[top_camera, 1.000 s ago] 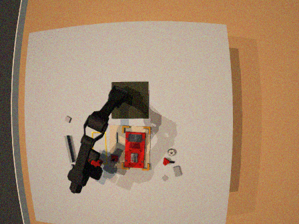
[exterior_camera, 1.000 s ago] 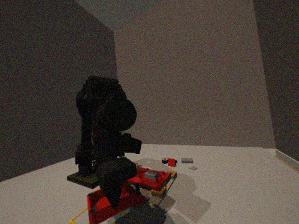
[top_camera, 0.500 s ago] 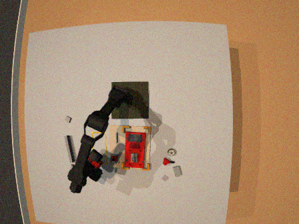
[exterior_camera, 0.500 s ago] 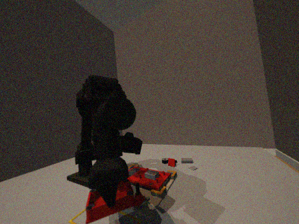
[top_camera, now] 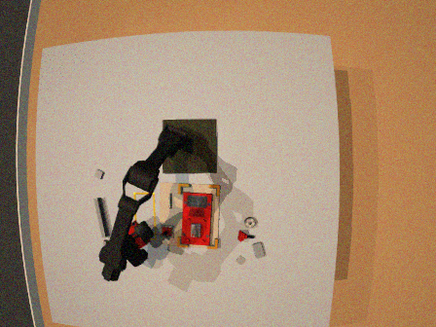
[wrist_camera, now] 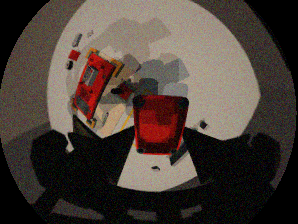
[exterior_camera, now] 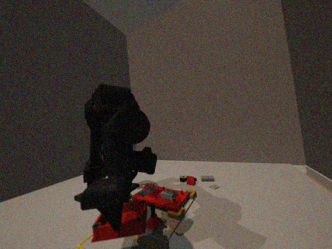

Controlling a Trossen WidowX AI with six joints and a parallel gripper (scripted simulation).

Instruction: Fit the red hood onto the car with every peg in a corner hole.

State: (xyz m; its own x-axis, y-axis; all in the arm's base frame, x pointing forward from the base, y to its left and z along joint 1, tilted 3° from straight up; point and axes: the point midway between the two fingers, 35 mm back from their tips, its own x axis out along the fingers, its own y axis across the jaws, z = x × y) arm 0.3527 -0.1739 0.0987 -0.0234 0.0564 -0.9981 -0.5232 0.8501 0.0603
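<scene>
Now: the red hood 10 mm below my gripper tip. From my gripper tip the other things lie so: long grey bar 60 mm behind, 160 mm to the right, 80 mm below; grey engine block 230 mm to the left, 70 mm below.
</scene>
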